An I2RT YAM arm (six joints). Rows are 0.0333 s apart.
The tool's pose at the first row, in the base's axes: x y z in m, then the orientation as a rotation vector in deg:
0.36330 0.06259 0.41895 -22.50 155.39 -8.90
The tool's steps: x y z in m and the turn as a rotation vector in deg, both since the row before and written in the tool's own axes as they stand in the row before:
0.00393 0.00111 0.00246 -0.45 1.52 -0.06
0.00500 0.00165 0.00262 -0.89 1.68 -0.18
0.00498 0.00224 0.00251 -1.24 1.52 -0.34
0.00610 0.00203 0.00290 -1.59 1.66 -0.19
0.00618 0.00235 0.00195 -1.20 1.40 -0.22
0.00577 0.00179 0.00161 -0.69 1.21 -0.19
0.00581 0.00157 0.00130 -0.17 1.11 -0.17
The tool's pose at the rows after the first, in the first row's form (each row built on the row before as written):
0.36053 0.06237 0.41508 -22.75 156.96 -8.67
0.35662 0.06234 0.41069 -23.29 158.74 -7.90
0.35240 0.06289 0.40645 -24.14 160.39 -6.62
0.34720 0.06290 0.40169 -24.88 162.25 -4.83
0.34140 0.06324 0.39798 -25.56 163.77 -3.50
0.33595 0.06318 0.39492 -26.09 165.02 -2.84
0.33039 0.06288 0.39230 -26.48 166.10 -2.89

